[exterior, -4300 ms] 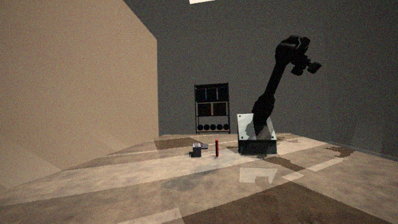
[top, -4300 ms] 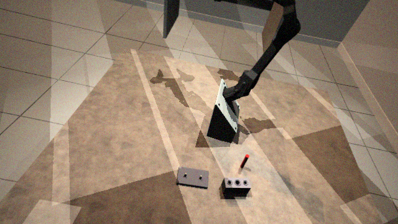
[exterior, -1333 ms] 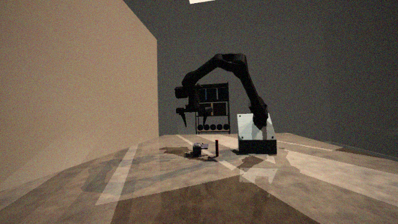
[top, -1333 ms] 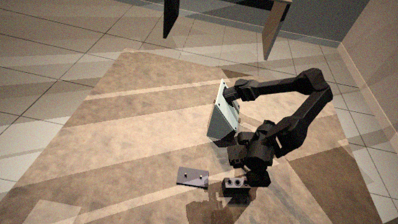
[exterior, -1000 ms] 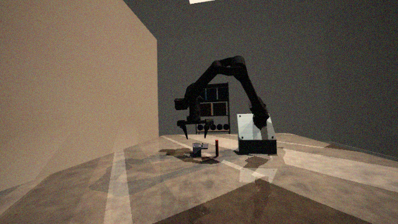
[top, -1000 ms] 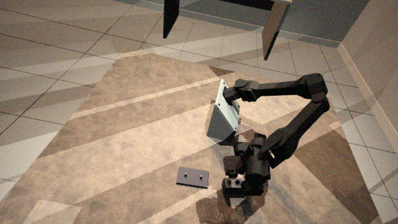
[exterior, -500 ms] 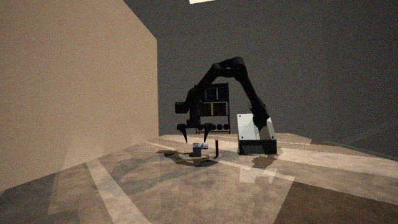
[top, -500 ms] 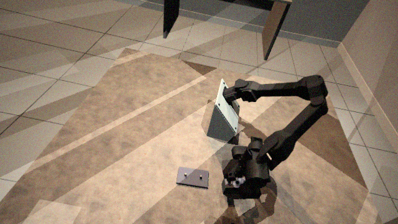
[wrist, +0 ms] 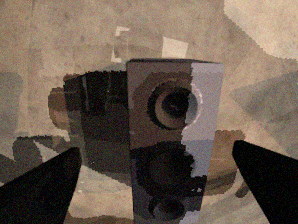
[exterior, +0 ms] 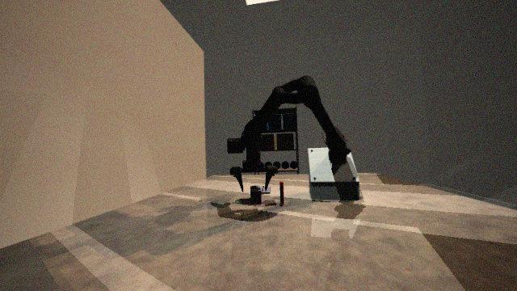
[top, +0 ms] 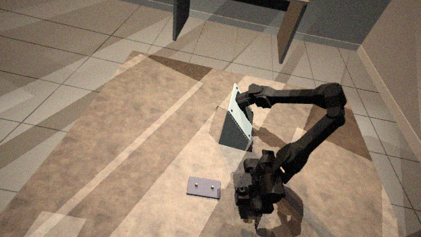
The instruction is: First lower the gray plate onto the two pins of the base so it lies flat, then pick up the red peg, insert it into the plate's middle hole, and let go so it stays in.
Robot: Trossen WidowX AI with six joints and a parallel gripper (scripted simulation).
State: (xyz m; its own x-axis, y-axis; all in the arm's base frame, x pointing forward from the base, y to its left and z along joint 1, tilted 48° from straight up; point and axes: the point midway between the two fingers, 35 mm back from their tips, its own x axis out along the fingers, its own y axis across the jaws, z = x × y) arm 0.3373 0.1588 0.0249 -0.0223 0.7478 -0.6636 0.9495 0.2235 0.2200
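My gripper tip is right at the gray plate. The rest, counted from my gripper tip: flat base 17 cm to the right, 3 cm below; then red peg 11 cm behind, 2 cm to the left.
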